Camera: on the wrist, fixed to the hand. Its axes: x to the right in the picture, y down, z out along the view.
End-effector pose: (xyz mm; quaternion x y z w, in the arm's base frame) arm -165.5 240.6 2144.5 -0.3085 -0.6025 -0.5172 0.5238
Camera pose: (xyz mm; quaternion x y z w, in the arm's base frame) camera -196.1 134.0 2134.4 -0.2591 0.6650 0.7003 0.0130
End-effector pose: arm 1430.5 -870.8 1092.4 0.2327 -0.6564 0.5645 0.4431
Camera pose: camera 1500.3 -795.6 1135.8 0.6669 -0.2452 0.0899 0.6979
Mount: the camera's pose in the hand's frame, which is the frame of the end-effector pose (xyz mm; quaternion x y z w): 16.5 -60.3 -92.2 0.0537 -0.0061 -0.7348 0.6761
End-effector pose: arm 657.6 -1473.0 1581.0 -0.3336 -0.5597 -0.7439 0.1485
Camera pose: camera 579.2 -1536.5 1533.8 -0.1892 0.6644 0.5800 0.4317
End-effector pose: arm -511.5 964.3 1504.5 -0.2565 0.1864 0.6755 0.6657
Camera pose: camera -442.1 925.5 1426.4 -0.2705 -0.0302 -0.0409 0.9614
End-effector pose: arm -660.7 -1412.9 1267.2 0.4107 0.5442 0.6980 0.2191
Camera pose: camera -753.4 -1435.1 1209.6 -0.1062 0.7059 0.2792 0.6423
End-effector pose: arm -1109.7 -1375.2 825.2 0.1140 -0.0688 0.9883 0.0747
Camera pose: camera -1135.6 -1299.9 747.3 0.1377 0.0899 0.6163 0.7702
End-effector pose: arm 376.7 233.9 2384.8 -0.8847 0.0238 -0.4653 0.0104
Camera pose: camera 312.0 293.6 2453.1 0.6180 0.6591 0.3181 0.2872
